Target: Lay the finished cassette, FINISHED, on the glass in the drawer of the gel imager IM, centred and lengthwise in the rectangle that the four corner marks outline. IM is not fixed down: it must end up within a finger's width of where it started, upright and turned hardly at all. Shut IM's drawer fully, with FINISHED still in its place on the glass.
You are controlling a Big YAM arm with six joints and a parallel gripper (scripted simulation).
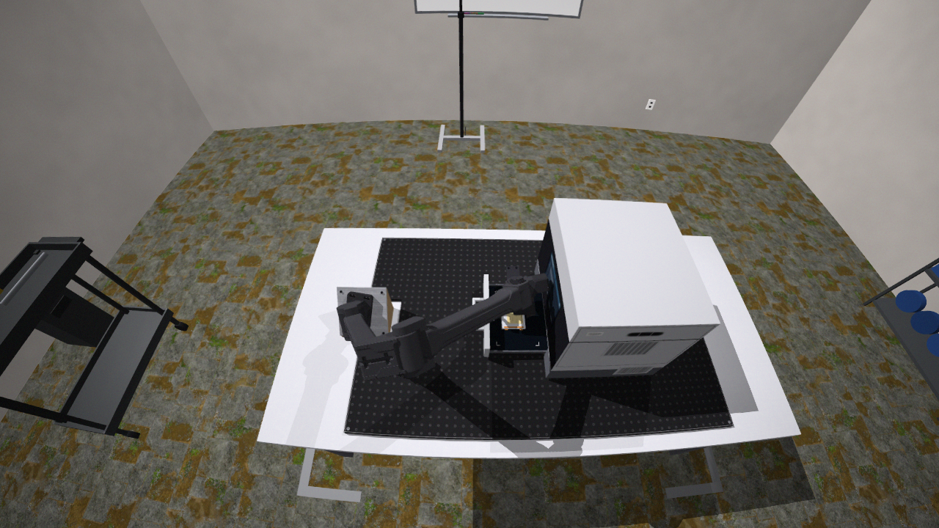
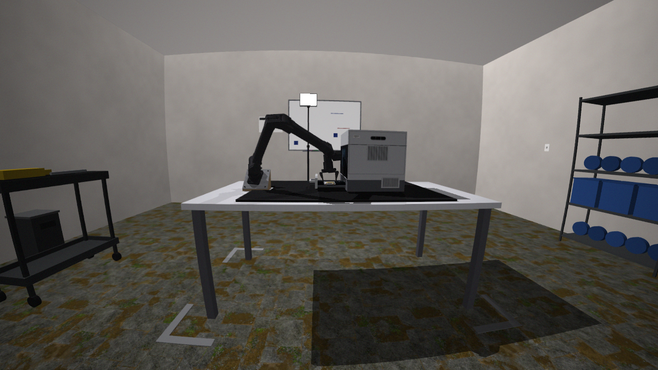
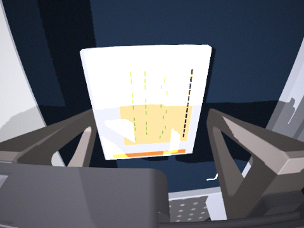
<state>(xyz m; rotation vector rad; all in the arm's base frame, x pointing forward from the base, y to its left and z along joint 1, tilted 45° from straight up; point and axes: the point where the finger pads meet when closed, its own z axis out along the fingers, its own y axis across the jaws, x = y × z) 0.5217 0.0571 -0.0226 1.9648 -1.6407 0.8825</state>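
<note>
The imager drawer is 20 mm ahead of my hand. The rest, counted from my hand: finished cassette 10 mm to the right, 10 mm below.
</note>
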